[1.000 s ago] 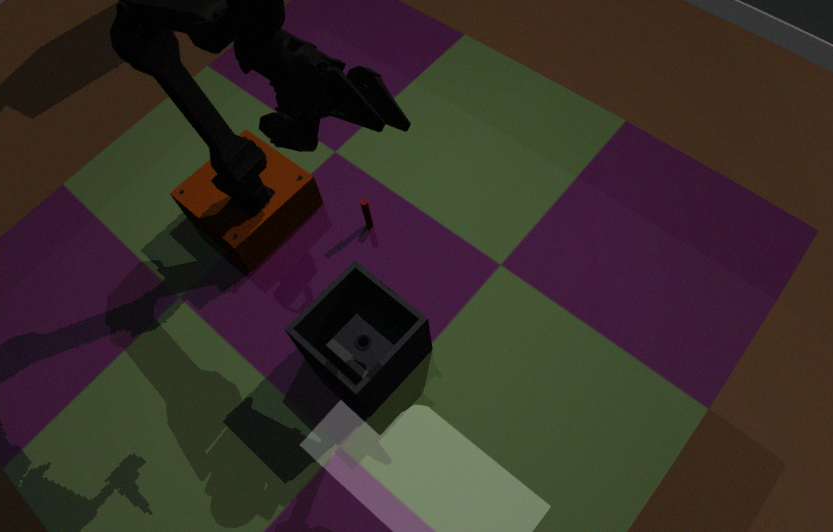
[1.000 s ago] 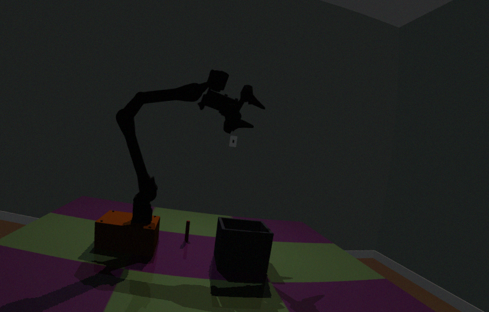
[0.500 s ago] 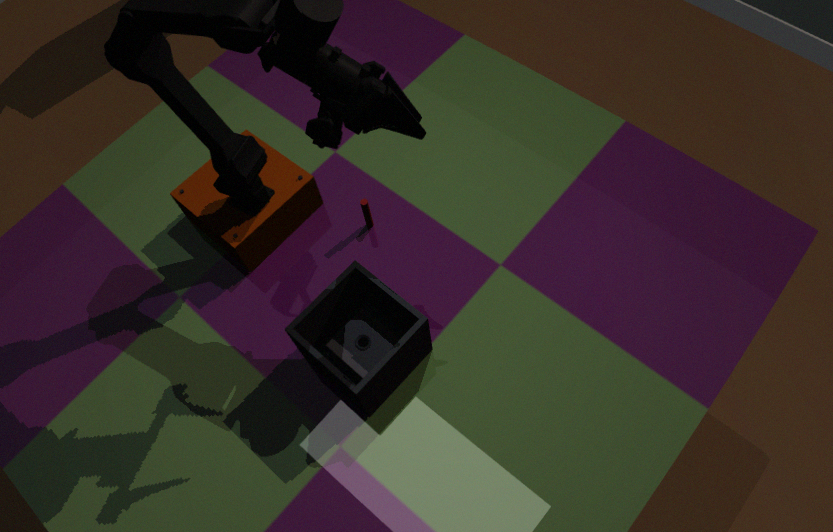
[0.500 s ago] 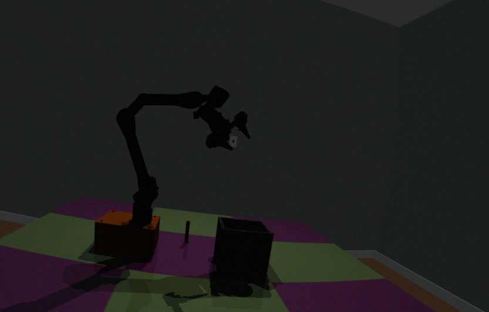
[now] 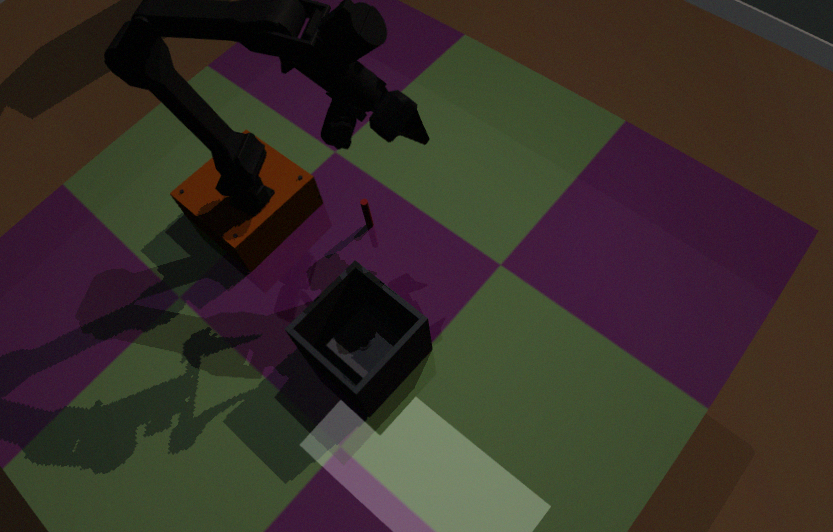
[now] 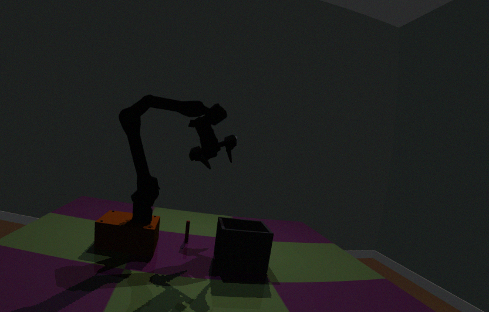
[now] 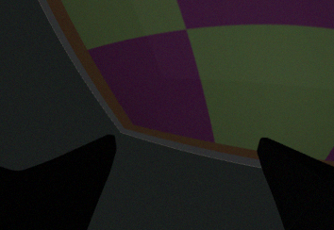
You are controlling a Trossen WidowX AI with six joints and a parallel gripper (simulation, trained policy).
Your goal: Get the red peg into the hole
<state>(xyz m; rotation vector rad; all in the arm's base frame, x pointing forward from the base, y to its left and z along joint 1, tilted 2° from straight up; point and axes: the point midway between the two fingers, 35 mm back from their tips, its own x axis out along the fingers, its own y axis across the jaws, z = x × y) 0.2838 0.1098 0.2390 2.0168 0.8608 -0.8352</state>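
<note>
The red peg lies 27 cm below my gripper tip, 11 cm behind it and 3 cm to the right of it. Round my gripper tip: grey plate: 26 cm to the right, 26 cm below, 3 cm ahead.
</note>
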